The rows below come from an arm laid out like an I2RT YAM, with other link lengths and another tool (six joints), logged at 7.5 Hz.
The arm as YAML. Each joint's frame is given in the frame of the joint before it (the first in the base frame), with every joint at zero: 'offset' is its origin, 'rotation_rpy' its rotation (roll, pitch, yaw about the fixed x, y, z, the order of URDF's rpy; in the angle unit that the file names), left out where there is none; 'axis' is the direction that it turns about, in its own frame. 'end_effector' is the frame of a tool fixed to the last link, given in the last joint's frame.
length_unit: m
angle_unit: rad
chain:
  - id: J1
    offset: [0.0, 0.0, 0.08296]
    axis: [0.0, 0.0, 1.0]
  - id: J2
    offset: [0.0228, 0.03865, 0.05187]
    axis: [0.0, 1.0, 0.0]
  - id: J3
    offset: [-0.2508, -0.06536, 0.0]
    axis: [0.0, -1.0, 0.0]
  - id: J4
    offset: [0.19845, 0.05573, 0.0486]
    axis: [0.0, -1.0, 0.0]
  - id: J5
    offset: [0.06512, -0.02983, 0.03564]
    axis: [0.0, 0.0, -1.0]
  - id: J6
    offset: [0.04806, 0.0, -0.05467]
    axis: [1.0, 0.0, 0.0]
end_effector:
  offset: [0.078, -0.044, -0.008]
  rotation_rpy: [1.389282, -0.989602, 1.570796]
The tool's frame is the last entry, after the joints.
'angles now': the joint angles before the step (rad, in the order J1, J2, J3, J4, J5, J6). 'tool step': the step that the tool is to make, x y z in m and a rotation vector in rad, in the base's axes. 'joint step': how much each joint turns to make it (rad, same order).
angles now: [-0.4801, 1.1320, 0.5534, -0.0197, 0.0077, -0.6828]
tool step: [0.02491, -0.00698, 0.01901, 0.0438, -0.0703, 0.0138]
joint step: [-0.0001, 0.0780, 0.1152, 0.0058, -0.0505, 0.0522]
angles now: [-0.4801, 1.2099, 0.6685, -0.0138, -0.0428, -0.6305]
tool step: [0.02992, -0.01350, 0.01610, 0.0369, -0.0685, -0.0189]
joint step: [0.0045, 0.1183, 0.1289, 0.0365, -0.0124, 0.0674]
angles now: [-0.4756, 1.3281, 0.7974, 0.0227, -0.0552, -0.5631]
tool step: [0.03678, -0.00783, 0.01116, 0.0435, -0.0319, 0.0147]
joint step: [0.0230, 0.1351, 0.1624, -0.0150, -0.0183, 0.0507]
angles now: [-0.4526, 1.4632, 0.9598, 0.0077, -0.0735, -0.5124]
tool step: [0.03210, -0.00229, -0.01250, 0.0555, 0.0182, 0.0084]
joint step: [0.0323, 0.1409, 0.1107, -0.0062, -0.0002, 0.0490]
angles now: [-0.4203, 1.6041, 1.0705, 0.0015, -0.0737, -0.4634]
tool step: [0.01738, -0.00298, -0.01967, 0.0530, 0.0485, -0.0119]
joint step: [0.0138, 0.1061, 0.0753, -0.0322, 0.0062, 0.0384]
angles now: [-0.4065, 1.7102, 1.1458, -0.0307, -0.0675, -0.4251]
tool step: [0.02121, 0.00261, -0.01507, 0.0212, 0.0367, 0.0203]
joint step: [0.0260, 0.0981, 0.0782, -0.0216, 0.0015, 0.0078]
